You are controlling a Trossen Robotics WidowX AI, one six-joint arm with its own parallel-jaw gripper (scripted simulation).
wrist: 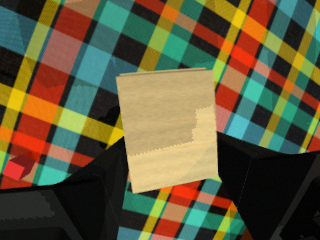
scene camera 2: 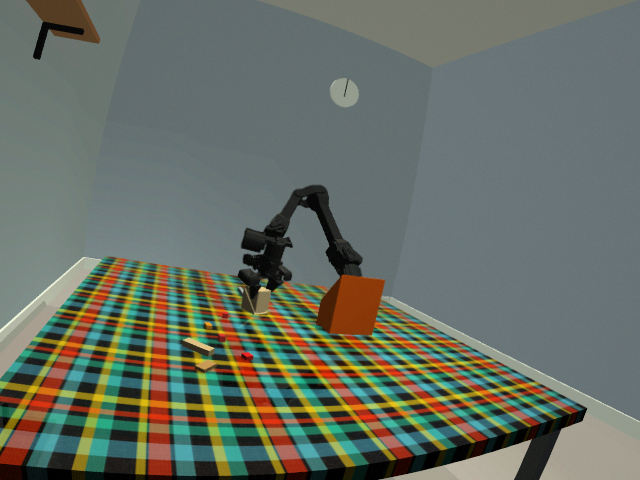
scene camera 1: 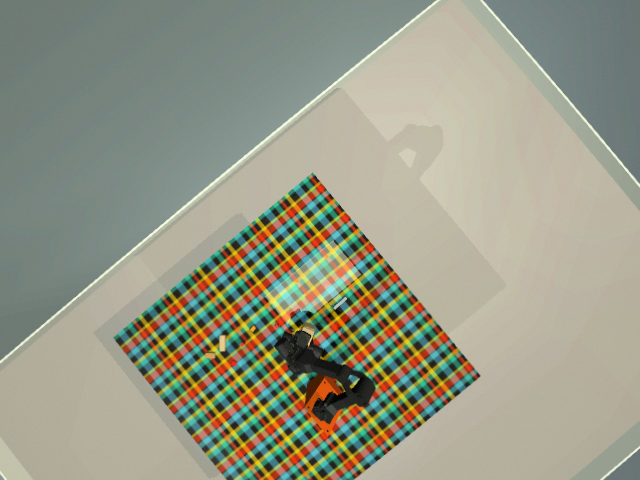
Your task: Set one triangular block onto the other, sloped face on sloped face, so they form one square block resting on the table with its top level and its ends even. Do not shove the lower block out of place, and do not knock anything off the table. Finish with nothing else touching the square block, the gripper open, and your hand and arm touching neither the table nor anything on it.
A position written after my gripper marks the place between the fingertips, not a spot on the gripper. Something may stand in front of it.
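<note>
My gripper (wrist: 165, 136) carries a triangular block (wrist: 169, 124). My gripper (scene camera 2: 258, 297) also visible.
</note>
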